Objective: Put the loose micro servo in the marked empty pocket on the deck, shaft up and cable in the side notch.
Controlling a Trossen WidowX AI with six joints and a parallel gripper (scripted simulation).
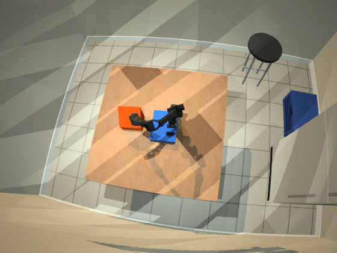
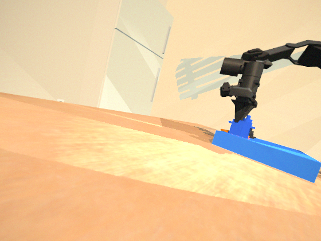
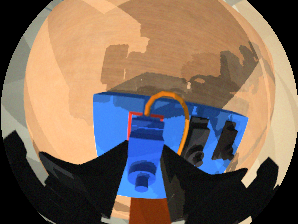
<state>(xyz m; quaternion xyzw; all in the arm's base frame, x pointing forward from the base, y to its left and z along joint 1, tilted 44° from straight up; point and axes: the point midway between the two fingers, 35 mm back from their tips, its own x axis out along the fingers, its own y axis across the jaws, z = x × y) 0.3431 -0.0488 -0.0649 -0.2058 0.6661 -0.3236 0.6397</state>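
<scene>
Now: the blue deck 130 mm behind my gripper tip, 70 mm below it and 60 mm to the right of it.
</scene>
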